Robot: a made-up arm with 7 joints.
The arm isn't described. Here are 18 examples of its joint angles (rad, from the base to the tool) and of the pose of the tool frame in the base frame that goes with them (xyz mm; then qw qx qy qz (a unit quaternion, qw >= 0)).
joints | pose
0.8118 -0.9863 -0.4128 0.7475 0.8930 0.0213 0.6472 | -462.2 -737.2 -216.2 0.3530 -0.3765 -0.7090 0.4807
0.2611 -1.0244 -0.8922 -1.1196 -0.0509 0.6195 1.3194 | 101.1 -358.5 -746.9 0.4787 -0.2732 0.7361 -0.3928
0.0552 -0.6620 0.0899 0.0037 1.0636 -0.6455 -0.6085 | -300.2 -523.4 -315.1 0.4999 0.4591 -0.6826 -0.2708
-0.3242 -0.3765 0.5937 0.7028 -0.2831 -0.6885 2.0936 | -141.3 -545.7 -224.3 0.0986 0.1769 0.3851 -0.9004
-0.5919 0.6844 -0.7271 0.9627 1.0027 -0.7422 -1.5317 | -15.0 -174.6 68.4 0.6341 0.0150 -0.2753 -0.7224
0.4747 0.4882 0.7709 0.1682 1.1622 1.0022 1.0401 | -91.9 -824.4 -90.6 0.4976 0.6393 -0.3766 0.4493
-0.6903 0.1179 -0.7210 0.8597 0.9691 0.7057 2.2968 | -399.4 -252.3 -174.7 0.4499 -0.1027 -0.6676 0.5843
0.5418 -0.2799 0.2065 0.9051 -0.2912 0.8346 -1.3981 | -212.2 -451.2 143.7 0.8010 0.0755 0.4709 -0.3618
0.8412 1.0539 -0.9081 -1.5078 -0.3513 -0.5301 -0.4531 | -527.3 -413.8 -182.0 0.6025 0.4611 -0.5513 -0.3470
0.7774 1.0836 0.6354 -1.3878 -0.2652 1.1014 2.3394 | -504.4 -543.2 -98.1 0.1373 0.2533 -0.9122 -0.2912
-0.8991 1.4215 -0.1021 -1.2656 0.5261 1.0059 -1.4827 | -548.8 -73.1 -281.7 0.6368 -0.5310 -0.4388 0.3464
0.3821 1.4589 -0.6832 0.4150 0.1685 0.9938 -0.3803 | 91.1 -494.7 209.5 0.5641 0.4657 0.2168 -0.6465
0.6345 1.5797 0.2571 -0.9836 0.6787 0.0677 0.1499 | -343.8 -573.4 149.5 0.6222 0.3349 -0.1792 -0.6845
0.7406 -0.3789 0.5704 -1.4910 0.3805 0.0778 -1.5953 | -27.2 -944.4 -341.7 0.3731 0.6491 0.5975 -0.2871
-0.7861 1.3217 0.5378 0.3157 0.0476 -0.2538 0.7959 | -7.7 -280.3 -463.4 0.2693 0.9160 0.0464 0.2937
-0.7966 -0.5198 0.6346 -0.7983 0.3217 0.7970 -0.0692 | 2.6 -1.4 -705.0 0.2634 -0.8818 -0.0133 -0.3910
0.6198 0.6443 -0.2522 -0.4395 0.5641 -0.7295 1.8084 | -506.5 -652.4 -84.7 0.7954 -0.3117 -0.2250 0.4685
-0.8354 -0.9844 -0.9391 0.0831 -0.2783 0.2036 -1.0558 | -497.8 145.9 -502.3 0.1357 0.9773 -0.1498 -0.0631
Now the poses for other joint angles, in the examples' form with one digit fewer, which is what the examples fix.
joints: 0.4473 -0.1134 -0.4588 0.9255 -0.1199 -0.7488 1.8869
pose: -479 -487 51 0.455 -0.377 0.052 0.805
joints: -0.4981 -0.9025 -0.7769 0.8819 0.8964 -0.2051 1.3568
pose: -506 6 -449 0.674 -0.388 -0.628 0.020
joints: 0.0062 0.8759 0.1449 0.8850 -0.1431 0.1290 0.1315
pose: 58 -486 93 0.749 0.508 0.388 0.177
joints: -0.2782 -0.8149 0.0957 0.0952 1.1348 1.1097 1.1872
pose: -220 -417 -610 0.059 -0.252 0.857 -0.446
